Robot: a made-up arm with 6 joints. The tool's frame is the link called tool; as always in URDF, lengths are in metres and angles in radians. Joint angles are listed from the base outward. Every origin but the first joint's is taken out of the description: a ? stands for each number. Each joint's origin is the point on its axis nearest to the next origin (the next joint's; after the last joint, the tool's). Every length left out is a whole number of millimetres.
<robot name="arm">
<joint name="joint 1" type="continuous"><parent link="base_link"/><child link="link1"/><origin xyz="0.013 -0.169 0.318" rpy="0.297 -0.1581 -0.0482"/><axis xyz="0 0 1"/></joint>
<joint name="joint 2" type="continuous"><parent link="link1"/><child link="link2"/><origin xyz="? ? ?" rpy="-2.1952 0.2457 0.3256"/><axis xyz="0 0 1"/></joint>
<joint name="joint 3" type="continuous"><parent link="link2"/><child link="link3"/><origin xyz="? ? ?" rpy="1.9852 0.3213 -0.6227"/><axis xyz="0 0 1"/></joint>
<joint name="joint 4" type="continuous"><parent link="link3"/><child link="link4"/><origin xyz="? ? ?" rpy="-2.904 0.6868 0.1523"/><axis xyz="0 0 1"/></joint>
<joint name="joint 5" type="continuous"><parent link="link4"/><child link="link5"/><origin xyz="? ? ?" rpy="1.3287 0.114 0.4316"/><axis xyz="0 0 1"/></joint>
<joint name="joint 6" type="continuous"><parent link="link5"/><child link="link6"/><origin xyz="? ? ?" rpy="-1.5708 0 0.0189"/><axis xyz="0 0 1"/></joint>
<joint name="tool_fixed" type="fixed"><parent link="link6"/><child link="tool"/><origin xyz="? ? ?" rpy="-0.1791 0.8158 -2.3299"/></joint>
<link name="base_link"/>
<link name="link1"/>
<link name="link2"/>
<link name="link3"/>
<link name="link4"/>
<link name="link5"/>
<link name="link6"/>
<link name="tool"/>
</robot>
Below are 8 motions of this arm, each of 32 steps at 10 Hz.
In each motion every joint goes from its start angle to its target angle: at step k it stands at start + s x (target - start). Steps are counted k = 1, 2, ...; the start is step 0. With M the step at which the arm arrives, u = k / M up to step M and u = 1 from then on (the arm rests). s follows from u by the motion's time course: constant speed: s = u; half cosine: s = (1 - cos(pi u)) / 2; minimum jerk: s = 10 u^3 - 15 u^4 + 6 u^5.
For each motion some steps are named. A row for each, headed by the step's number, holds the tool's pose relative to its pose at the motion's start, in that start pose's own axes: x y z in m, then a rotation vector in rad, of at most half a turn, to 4 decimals.
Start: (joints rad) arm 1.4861 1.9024 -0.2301 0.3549 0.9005 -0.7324
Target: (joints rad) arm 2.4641 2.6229 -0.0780 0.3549 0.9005 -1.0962
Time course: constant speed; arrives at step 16
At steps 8, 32:
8: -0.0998 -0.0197 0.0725 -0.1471 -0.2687 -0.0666
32: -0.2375 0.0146 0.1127 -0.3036 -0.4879 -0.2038

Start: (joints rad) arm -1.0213 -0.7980 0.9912 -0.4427 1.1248 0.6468
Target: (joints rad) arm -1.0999 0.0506 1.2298 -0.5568 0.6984 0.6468
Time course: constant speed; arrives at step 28
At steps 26, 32:
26: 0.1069 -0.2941 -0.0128 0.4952 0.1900 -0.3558
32: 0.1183 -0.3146 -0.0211 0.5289 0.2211 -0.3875

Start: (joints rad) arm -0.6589 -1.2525 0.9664 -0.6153 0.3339 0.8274
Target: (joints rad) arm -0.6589 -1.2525 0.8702 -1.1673 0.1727 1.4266
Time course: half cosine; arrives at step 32
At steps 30, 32:
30: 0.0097 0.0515 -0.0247 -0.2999 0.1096 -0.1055
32: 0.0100 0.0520 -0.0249 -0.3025 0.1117 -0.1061

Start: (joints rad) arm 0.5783 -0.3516 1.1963 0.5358 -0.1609 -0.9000
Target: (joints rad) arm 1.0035 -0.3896 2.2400 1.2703 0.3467 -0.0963
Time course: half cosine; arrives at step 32
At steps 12, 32:
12: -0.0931 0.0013 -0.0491 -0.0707 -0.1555 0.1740
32: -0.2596 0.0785 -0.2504 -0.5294 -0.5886 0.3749

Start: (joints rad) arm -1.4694 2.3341 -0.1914 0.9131 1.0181 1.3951
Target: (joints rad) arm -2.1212 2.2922 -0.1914 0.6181 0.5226 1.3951
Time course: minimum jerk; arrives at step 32
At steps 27, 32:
27: 0.0897 0.0756 -0.0766 -0.2756 -0.3380 -0.4796
32: 0.0935 0.0767 -0.0776 -0.2769 -0.3483 -0.4952

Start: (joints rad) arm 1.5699 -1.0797 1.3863 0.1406 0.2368 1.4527
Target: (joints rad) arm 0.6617 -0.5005 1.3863 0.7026 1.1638 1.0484
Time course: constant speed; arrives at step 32
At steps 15, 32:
15: -0.0275 -0.2903 -0.4017 0.6042 -0.7096 0.6139
32: 0.3734 -0.3673 -0.7540 1.1067 -1.2757 1.6310

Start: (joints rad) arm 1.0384 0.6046 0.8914 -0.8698 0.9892 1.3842
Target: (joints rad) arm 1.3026 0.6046 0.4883 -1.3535 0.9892 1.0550
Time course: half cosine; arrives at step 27
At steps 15, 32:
15: -0.0034 0.0317 -0.0331 0.1230 -0.0154 -0.3343
32: -0.0038 0.0544 -0.0582 0.2038 -0.0487 -0.5686

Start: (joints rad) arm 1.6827 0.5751 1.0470 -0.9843 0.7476 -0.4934
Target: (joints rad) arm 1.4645 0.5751 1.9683 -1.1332 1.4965 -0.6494
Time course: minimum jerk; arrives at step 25
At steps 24, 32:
24: 0.1706 -0.2650 -0.0075 0.9230 0.5433 0.6270
32: 0.1707 -0.2651 -0.0076 0.9234 0.5436 0.6275

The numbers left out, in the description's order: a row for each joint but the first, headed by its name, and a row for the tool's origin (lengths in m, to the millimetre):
joint 2: 0.301 -0.146 0
joint 3: -0.091 0.183 0
joint 4: -0.018 -0.019 0
joint 5: 0.021 -0.087 0
joint 6: -0.012 0.264 0
tool: 0.023 -0.105 0

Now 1 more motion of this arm.
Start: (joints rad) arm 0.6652 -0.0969 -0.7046 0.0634 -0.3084 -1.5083
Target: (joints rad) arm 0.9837 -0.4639 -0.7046 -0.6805 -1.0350 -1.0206
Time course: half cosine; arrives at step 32
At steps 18, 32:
18: -0.1217 0.1121 -0.1315 0.1648 -0.6843 -0.4512
32: -0.0851 0.2525 -0.2119 0.0083 -1.0775 -0.9146

